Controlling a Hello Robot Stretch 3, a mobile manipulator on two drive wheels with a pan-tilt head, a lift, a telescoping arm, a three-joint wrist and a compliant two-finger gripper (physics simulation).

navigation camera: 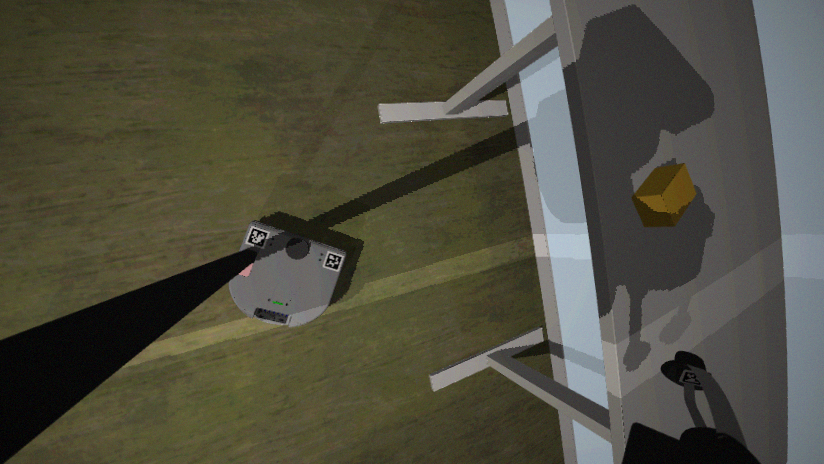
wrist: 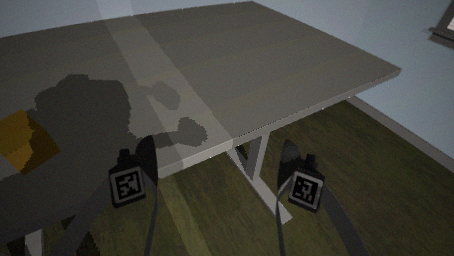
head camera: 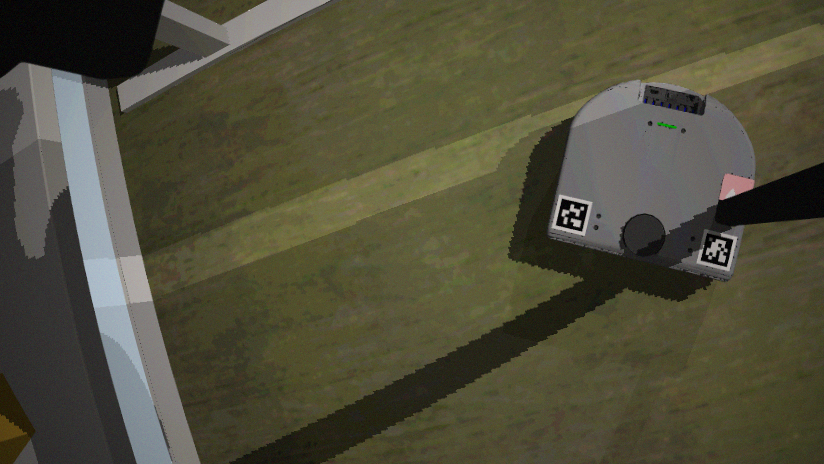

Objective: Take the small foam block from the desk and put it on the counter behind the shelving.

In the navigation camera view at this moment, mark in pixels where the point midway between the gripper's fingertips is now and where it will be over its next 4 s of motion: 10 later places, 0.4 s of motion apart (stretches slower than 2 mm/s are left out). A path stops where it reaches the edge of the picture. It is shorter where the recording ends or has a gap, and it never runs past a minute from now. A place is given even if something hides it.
My gripper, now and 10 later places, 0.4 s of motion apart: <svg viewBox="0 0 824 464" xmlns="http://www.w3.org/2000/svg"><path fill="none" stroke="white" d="M670 421L672 408L683 352L688 302L688 293L688 282L687 231L679 177L677 165L621 182L532 211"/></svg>
